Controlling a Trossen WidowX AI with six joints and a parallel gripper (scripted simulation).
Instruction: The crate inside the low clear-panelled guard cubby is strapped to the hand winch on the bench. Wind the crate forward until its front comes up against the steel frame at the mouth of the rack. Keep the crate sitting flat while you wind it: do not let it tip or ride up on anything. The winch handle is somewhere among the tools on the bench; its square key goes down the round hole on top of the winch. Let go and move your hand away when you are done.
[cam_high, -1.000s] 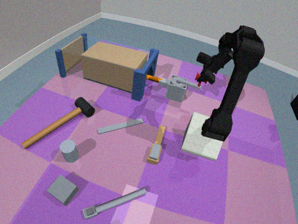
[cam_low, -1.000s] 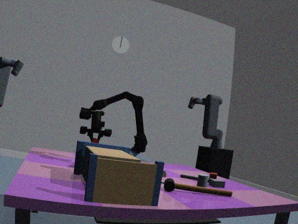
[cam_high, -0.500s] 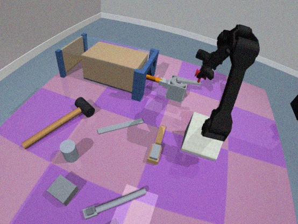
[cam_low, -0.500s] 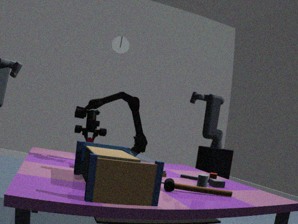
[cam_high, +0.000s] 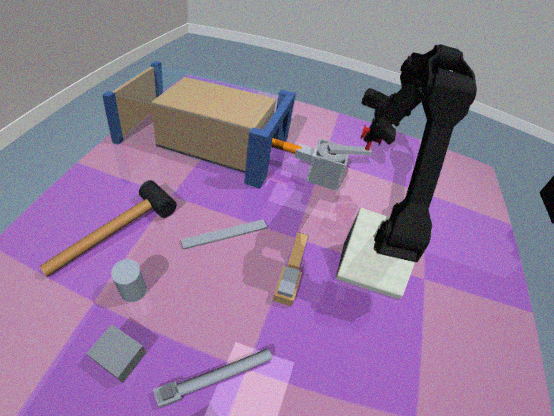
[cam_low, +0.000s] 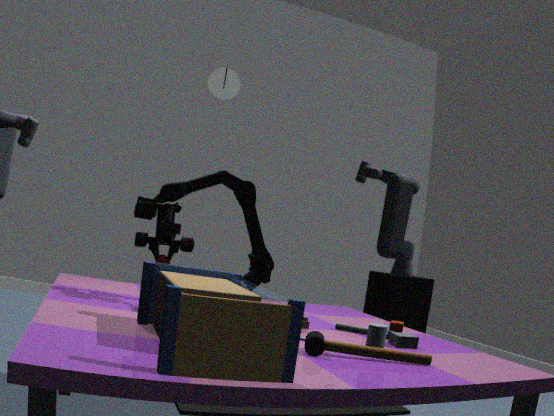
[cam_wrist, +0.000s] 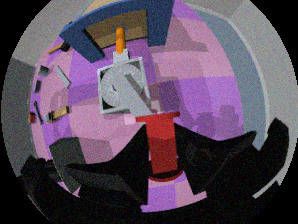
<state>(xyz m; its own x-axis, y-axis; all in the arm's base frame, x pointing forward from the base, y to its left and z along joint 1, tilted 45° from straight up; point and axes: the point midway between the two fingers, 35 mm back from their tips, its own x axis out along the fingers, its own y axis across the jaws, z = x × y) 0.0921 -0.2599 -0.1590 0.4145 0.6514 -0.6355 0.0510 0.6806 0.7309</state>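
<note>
My gripper tip is now 3 cm above the grey crank handle, 2 cm to the right of it and 2 cm short of it. Also, from my gripper tip: grey winch: 10 cm below, 6 cm ahead, 4 cm to the left; then blue frame: 23 cm ahead, 5 cm to the left, 2 cm below; then red knob: 1 cm behind.
</note>
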